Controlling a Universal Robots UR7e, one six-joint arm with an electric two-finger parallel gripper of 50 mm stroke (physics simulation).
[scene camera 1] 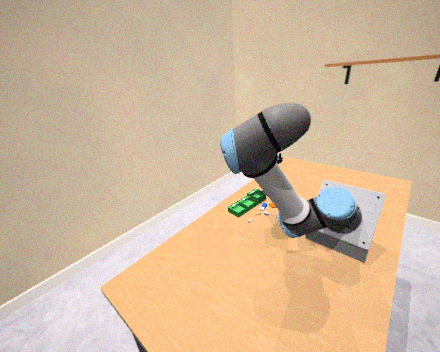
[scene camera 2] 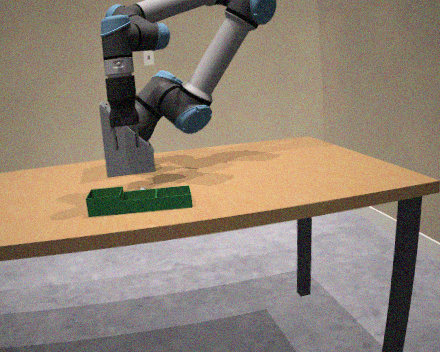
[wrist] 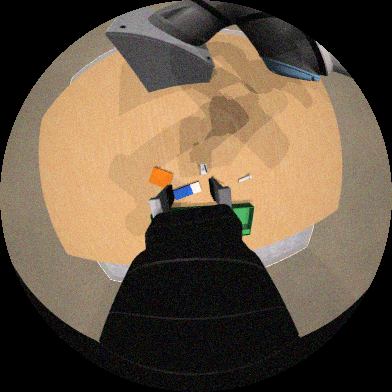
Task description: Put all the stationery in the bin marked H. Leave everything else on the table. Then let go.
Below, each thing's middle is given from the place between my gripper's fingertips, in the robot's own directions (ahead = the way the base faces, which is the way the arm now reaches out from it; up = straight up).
Now: the green three-compartment bin (scene camera 2: 105, 201) 120 mm ahead of my hand, 20 mm to the left of it and 110 mm below it.
